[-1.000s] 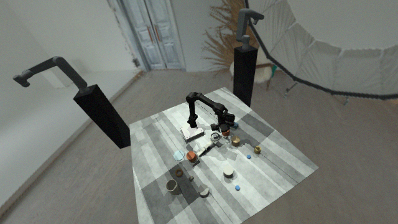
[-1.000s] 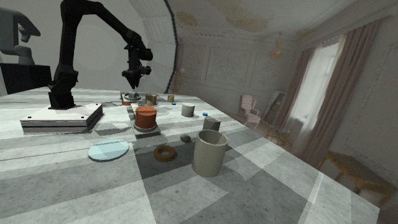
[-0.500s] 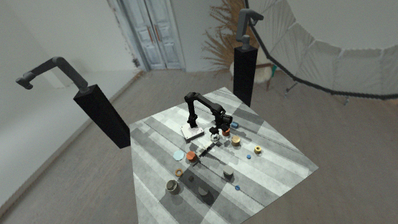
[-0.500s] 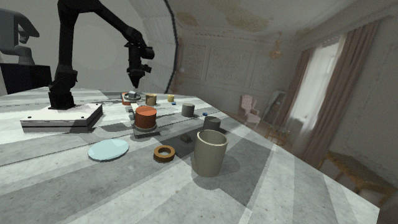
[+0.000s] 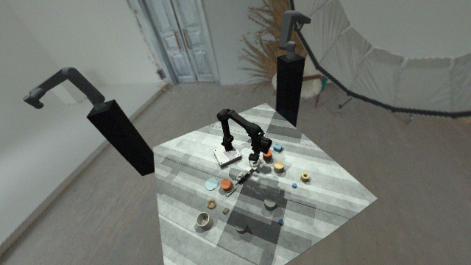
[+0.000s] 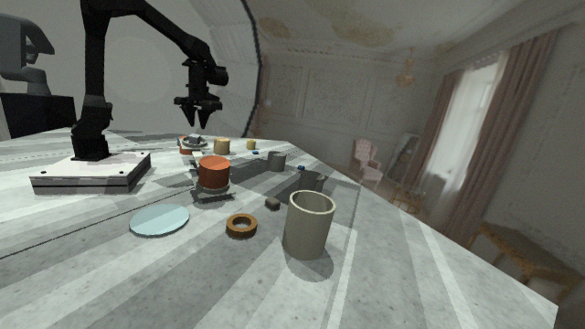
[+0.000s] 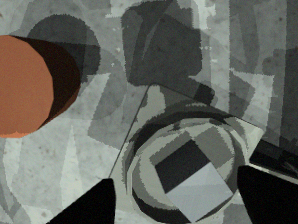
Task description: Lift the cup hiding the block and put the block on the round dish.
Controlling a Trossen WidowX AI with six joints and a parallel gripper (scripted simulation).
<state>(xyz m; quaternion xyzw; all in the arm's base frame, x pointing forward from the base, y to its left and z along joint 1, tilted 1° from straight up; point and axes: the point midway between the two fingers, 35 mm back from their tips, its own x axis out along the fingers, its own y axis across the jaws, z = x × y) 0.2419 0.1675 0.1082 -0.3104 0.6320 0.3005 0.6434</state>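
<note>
Right now the pale blue round dish is 1 cm ahead of my gripper tip, 37 cm to the right of it and 12 cm below it. Also, from my gripper tip: small balance: 4 cm ahead, 14 cm to the right, 9 cm below; blue block: 10 cm behind, 21 cm to the left, 11 cm below; tan cylinder: 6 cm ahead, 14 cm to the left, 9 cm below.
</note>
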